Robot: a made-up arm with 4 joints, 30 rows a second.
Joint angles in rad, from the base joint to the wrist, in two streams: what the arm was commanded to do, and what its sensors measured. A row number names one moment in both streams.
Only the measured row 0 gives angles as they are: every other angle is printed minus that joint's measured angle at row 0.
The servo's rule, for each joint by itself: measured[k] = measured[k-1] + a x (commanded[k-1-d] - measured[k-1]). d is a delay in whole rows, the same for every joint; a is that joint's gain. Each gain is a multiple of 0.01, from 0.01 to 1. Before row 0 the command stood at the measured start. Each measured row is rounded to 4 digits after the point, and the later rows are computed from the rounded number. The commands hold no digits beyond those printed.
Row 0, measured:
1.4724, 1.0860, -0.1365, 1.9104
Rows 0 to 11, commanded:
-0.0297, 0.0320, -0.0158, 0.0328
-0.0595, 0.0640, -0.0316, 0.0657
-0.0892, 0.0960, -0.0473, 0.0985
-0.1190, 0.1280, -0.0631, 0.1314
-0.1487, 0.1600, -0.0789, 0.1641
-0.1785, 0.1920, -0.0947, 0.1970
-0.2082, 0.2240, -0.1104, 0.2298
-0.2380, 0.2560, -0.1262, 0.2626
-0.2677, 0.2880, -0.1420, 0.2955
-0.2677, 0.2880, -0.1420, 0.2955
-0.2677, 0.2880, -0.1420, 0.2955
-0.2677, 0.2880, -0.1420, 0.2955
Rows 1 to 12, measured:
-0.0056, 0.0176, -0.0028, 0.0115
-0.0158, 0.0431, -0.0080, 0.0305
-0.0297, 0.0722, -0.0151, 0.0543
-0.0467, 0.1029, -0.0237, 0.0813
-0.0661, 0.1343, -0.0336, 0.1103
-0.0875, 0.1660, -0.0446, 0.1406
-0.1104, 0.1979, -0.0564, 0.1718
-0.1346, 0.2299, -0.0690, 0.2036
-0.1599, 0.2619, -0.0821, 0.2358
-0.1804, 0.2763, -0.0929, 0.2567
-0.1970, 0.2827, -0.1017, 0.2703
-0.2104, 0.2856, -0.1090, 0.2791
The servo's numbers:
d 0
a 0.19 0.55 0.18 0.35

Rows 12 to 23, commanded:
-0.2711, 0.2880, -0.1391, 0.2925
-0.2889, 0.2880, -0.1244, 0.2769
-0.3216, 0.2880, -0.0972, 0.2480
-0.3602, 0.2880, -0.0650, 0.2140
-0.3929, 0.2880, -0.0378, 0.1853
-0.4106, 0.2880, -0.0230, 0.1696
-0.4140, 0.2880, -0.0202, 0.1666
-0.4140, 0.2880, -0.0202, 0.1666
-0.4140, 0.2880, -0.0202, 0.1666
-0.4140, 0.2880, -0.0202, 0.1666
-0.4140, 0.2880, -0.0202, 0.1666
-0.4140, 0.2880, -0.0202, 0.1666
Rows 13 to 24, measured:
-0.2219, 0.2869, -0.1144, 0.2838
-0.2346, 0.2875, -0.1162, 0.2814
-0.2511, 0.2878, -0.1128, 0.2697
-0.2718, 0.2879, -0.1042, 0.2502
-0.2948, 0.2880, -0.0922, 0.2275
-0.3168, 0.2880, -0.0797, 0.2072
-0.3353, 0.2880, -0.0690, 0.1930
-0.3503, 0.2880, -0.0602, 0.1838
-0.3624, 0.2880, -0.0530, 0.1778
-0.3722, 0.2880, -0.0471, 0.1739
-0.3801, 0.2880, -0.0423, 0.1713
-0.3865, 0.2880, -0.0383, 0.1697

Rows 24 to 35, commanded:
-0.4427, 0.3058, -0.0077, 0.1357
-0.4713, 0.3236, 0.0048, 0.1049
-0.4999, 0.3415, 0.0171, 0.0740
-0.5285, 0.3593, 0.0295, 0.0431
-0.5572, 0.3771, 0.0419, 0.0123
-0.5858, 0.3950, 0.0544, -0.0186
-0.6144, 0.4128, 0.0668, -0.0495
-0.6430, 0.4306, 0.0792, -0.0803
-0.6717, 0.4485, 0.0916, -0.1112
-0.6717, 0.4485, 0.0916, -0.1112
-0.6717, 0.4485, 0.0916, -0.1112
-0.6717, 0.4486, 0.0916, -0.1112
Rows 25 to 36, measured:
-0.3972, 0.2978, -0.0328, 0.1578
-0.4113, 0.3120, -0.0260, 0.1393
-0.4281, 0.3282, -0.0182, 0.1164
-0.4472, 0.3453, -0.0096, 0.0907
-0.4681, 0.3628, -0.0003, 0.0633
-0.4905, 0.3805, 0.0095, 0.0346
-0.5140, 0.3983, 0.0198, 0.0052
-0.5385, 0.4161, 0.0305, -0.0247
-0.5638, 0.4339, 0.0415, -0.0550
-0.5843, 0.4419, 0.0505, -0.0747
-0.6009, 0.4455, 0.0579, -0.0875
-0.6144, 0.4472, 0.0640, -0.0958

